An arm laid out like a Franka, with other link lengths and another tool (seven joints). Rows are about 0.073 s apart.
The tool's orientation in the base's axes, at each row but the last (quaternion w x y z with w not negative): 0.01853, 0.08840, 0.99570, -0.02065; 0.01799, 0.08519, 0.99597, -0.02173; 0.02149, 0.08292, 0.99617, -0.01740; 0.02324, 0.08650, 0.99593, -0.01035; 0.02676, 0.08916, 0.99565, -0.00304; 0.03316, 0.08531, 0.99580, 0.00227; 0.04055, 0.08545, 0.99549, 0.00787; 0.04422, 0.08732, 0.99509, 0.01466; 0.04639, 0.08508, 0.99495, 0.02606; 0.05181, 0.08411, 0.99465, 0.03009; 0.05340, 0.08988, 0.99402, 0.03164; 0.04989, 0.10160, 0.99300, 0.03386; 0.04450, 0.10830, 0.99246, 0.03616
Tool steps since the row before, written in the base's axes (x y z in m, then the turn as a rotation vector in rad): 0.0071, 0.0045, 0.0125, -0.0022, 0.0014, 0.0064; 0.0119, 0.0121, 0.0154, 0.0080, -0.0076, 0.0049; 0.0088, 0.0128, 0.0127, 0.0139, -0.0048, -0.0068; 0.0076, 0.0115, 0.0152, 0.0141, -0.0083, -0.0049; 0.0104, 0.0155, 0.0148, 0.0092, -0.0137, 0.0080; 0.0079, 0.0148, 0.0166, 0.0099, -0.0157, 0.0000; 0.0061, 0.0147, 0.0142, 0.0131, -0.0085, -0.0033; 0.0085, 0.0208, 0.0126, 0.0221, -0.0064, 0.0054; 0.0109, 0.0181, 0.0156, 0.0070, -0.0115, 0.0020; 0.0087, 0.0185, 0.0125, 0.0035, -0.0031, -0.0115; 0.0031, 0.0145, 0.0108, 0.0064, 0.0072, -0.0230; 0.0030, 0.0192, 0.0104, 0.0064, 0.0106, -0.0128; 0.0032, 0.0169, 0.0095, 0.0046, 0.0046, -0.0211
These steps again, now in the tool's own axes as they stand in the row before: -0.0067, 0.0052, -0.0124, 0.0021, 0.0007, -0.0065; -0.0103, 0.0133, -0.0156, -0.0094, -0.0063, -0.0043; -0.0071, 0.0137, -0.0128, -0.0142, -0.0022, 0.0075; -0.0062, 0.0124, -0.0151, -0.0151, -0.0057, 0.0057; -0.0083, 0.0171, -0.0144, -0.0119, -0.0119, -0.0074; -0.0063, 0.0161, -0.0161, -0.0124, -0.0138, 0.0007; -0.0046, 0.0158, -0.0135, -0.0141, -0.0062, 0.0043; -0.0058, 0.0224, -0.0113, -0.0233, -0.0023, -0.0035; -0.0090, 0.0206, -0.0137, -0.0090, -0.0100, -0.0018; -0.0066, 0.0205, -0.0105, -0.0028, -0.0033, 0.0116; -0.0015, 0.0156, -0.0096, -0.0026, 0.0065, 0.0239; 0.0001, 0.0202, -0.0089, -0.0029, 0.0106, 0.0140; -0.0002, 0.0179, -0.0081, -0.0018, 0.0037, 0.0217
